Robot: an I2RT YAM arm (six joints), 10 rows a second.
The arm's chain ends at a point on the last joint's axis. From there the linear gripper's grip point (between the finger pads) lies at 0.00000 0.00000 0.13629 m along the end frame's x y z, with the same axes.
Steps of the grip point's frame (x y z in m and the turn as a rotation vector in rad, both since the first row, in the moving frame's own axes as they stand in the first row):
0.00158 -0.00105 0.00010 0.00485 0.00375 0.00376
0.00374 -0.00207 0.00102 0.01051 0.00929 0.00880
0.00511 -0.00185 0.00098 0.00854 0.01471 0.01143
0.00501 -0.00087 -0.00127 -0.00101 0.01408 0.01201
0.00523 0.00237 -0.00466 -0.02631 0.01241 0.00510
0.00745 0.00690 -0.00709 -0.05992 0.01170 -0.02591
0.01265 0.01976 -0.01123 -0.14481 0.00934 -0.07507
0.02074 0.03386 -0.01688 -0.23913 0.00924 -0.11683
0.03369 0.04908 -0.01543 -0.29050 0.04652 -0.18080
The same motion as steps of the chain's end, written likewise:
0.00107 -0.00039 0.00010 0.00485 0.00375 0.00376
0.00247 -0.00064 0.00103 0.01051 0.00929 0.00880
0.00310 -0.00070 0.00100 0.00854 0.01471 0.01143
0.00309 -0.00102 -0.00126 -0.00101 0.01408 0.01201
0.00355 -0.00122 -0.00460 -0.02631 0.01241 0.00510
0.00575 -0.00124 -0.00684 -0.05992 0.01170 -0.02591
0.01064 0.00016 -0.00980 -0.14481 0.00934 -0.07507
0.01760 0.00173 -0.01300 -0.23913 0.00924 -0.11683
0.02393 0.01084 -0.00959 -0.29050 0.04652 -0.18080

